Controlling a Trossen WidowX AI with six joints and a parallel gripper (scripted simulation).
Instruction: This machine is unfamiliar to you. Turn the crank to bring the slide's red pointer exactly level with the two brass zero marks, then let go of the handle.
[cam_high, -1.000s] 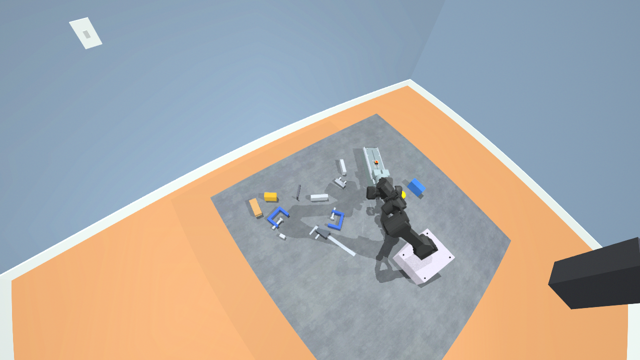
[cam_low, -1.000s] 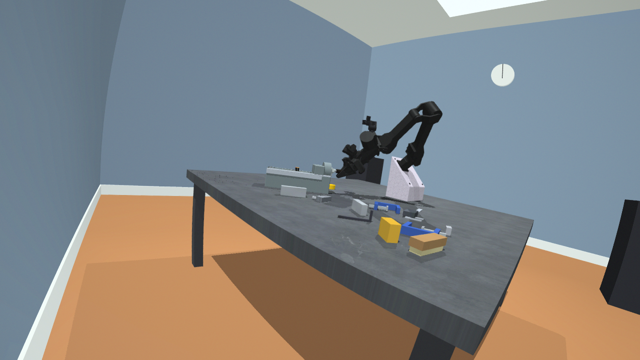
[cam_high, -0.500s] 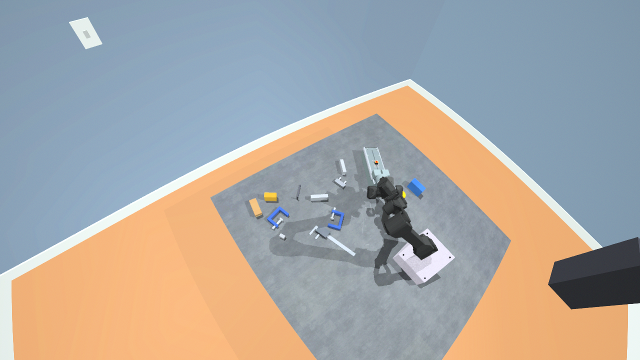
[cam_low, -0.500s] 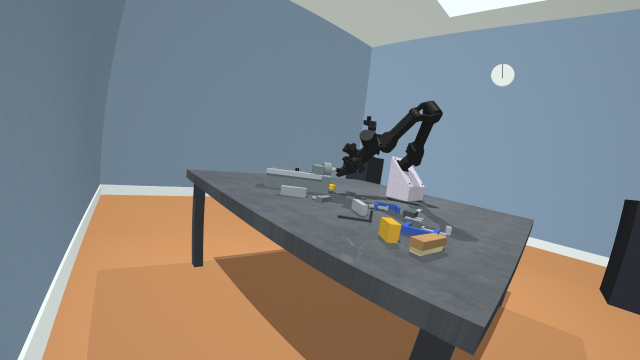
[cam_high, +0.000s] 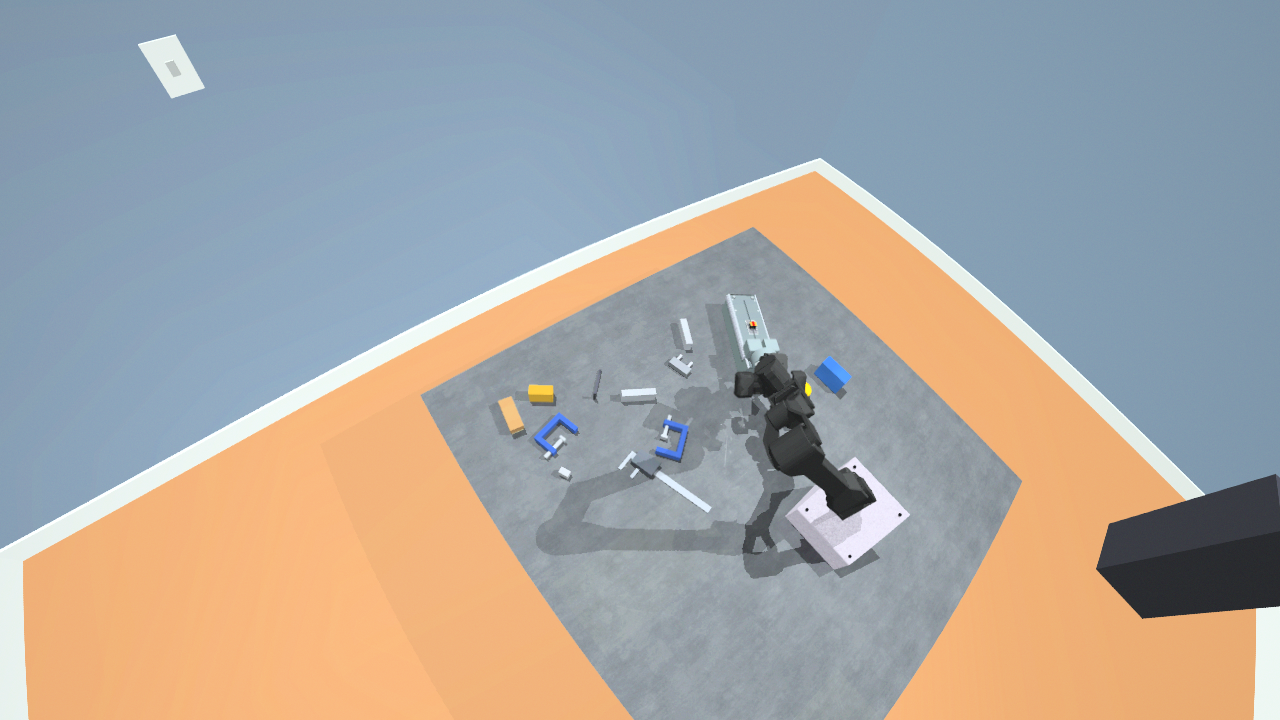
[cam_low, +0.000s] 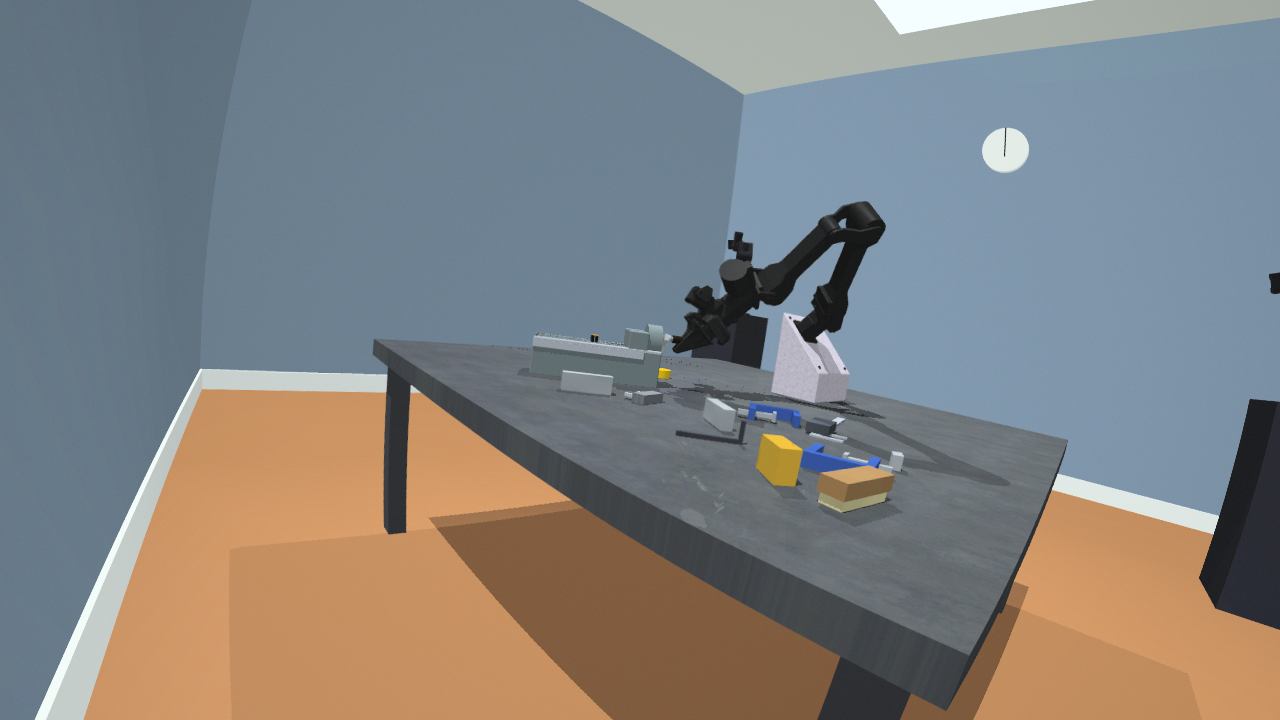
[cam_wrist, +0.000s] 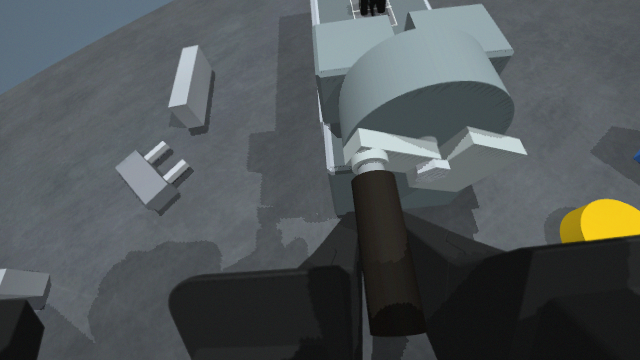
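Now: the dark handle 10 mm behind my gripper tip, 10 mm to the left of it and 20 mm above it. The rest, counted from my gripper tip: red pointer 130 mm ahead, 110 mm to the right; yellow round piece 100 mm behind, 130 mm to the right, 70 mm below; pronged grey block 170 mm ahead, 110 mm to the left, 70 mm below.
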